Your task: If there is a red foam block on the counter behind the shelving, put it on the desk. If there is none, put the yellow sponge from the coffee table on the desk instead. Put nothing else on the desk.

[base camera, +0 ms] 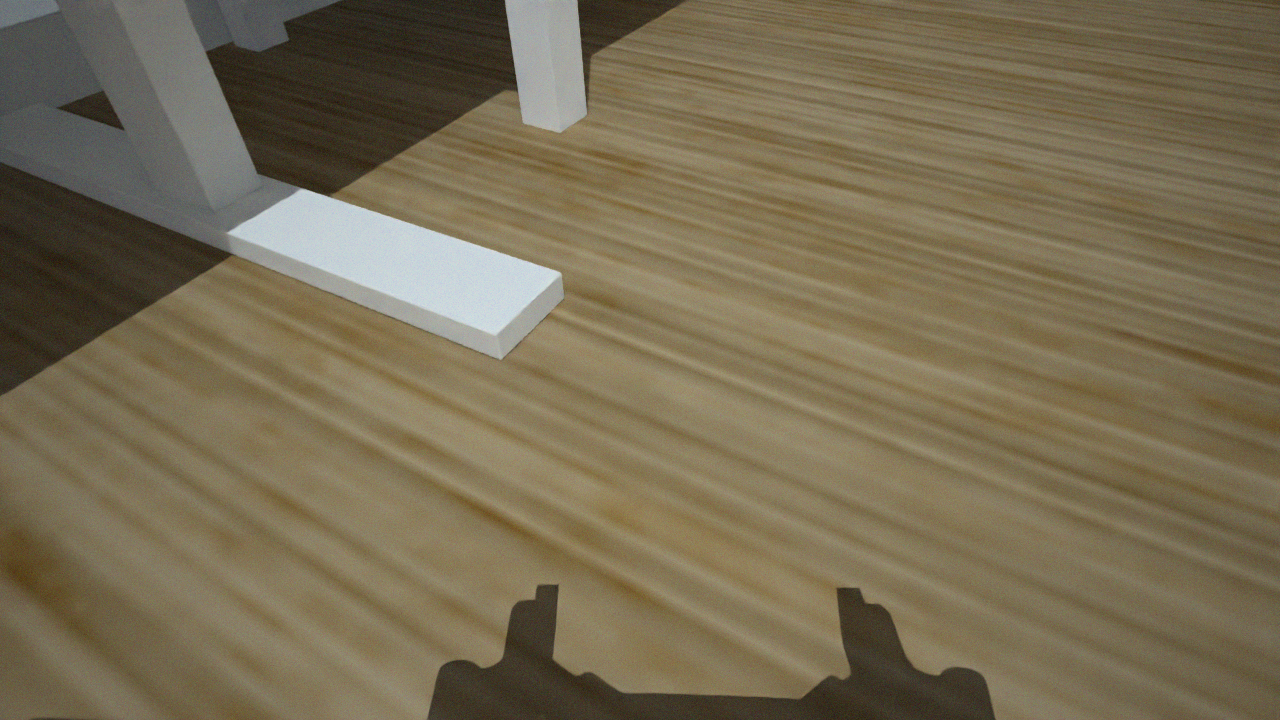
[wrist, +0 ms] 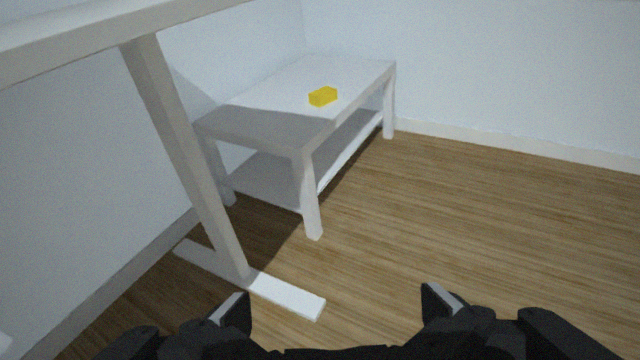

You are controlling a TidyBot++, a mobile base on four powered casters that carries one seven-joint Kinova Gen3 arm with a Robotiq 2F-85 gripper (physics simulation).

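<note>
A yellow sponge lies on top of the white coffee table, near its front edge, in the wrist view. The edge of the white desk top crosses the upper left of the wrist view, nearer than the coffee table. My gripper is open with nothing between its fingers, well short of the sponge. In the base camera view the gripper shows as a shadow on the floor. The counter, the shelving and a red foam block do not show in these views.
The desk's slanted leg stands on a flat white foot that juts over the floor ahead on the left. A coffee table leg stands beyond it. Walls close the corner behind the coffee table.
</note>
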